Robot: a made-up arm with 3 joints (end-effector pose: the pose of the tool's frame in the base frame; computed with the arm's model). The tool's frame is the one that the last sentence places. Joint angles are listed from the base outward.
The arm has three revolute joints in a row. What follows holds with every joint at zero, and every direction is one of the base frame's.
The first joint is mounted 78 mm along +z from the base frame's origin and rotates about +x.
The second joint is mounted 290 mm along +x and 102 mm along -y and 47 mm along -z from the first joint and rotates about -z.
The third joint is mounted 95 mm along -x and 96 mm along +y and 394 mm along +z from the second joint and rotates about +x.
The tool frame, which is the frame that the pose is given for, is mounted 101 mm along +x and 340 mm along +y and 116 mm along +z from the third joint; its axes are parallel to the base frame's.
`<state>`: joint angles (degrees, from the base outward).
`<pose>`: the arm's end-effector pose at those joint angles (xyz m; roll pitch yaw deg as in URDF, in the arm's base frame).
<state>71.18 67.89 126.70</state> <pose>0.1068 -0.5799 0.0824 174.54 61.27 -38.45</pose>
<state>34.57 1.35 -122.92</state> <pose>0.2962 -0.0762 0.0237 -88.36 0.77 -1.11</pose>
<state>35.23 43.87 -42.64</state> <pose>0.5886 0.0468 0.3584 -15.66 23.56 -38.14</pose>
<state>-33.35 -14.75 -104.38</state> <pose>0.2643 0.0100 0.0580 -136.85 8.05 12.40</pose>
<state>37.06 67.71 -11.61</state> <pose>0.7109 -0.1853 0.4296 4.37 33.89 -62.81</pose>
